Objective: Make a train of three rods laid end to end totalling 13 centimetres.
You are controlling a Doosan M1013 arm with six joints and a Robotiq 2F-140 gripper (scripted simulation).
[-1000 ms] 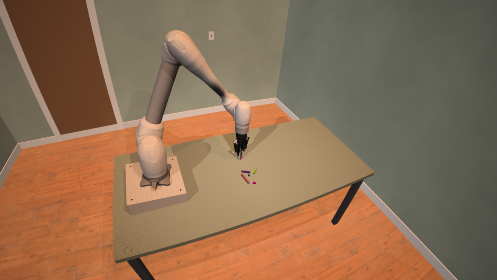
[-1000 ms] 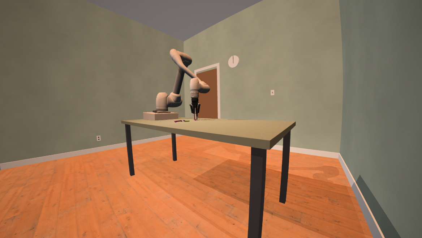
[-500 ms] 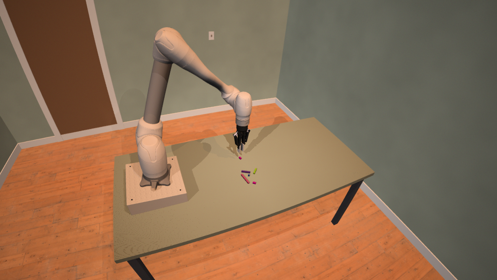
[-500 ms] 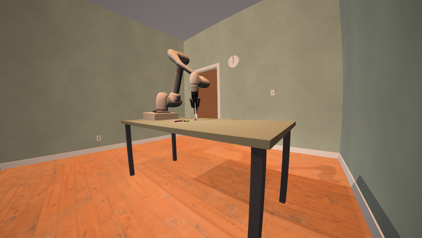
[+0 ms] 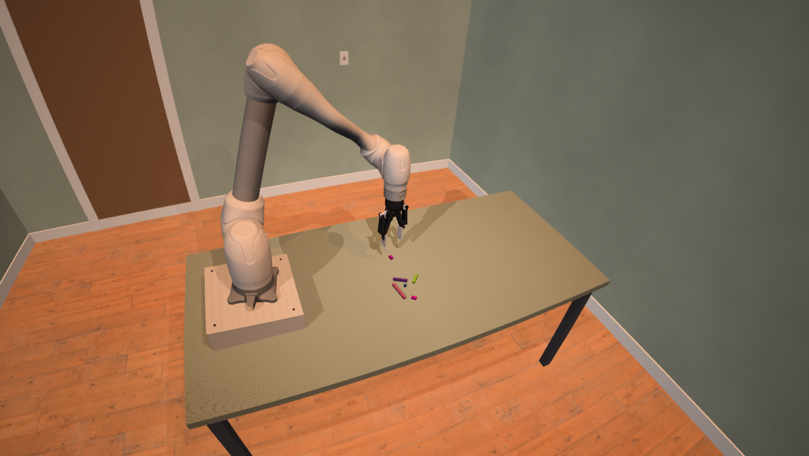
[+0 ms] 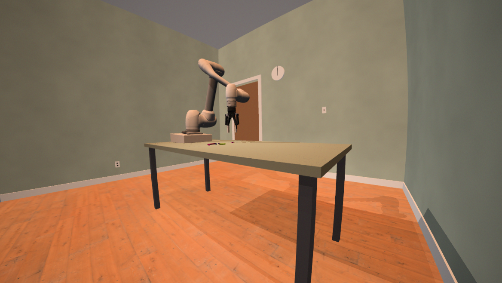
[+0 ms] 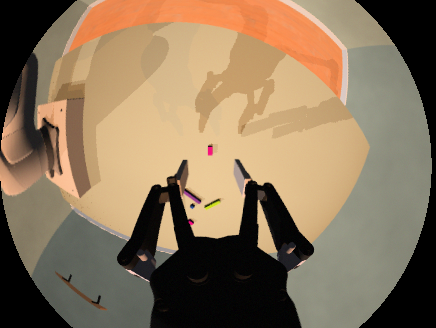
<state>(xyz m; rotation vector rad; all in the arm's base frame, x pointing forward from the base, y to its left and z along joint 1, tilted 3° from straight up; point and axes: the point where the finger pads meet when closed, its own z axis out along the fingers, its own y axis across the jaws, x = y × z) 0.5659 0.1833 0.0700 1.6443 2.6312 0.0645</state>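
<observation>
Now: hand 150 mm to the left of the lime rod, 120 mm above it and 80 mm short of it. From my hand the other things lie so: blue rod 180 mm to the right, 120 mm below, 30 mm ahead; pink rod 200 mm to the right, 120 mm below; purple rod 140 mm to the right, 120 mm below, 10 mm ahead.
</observation>
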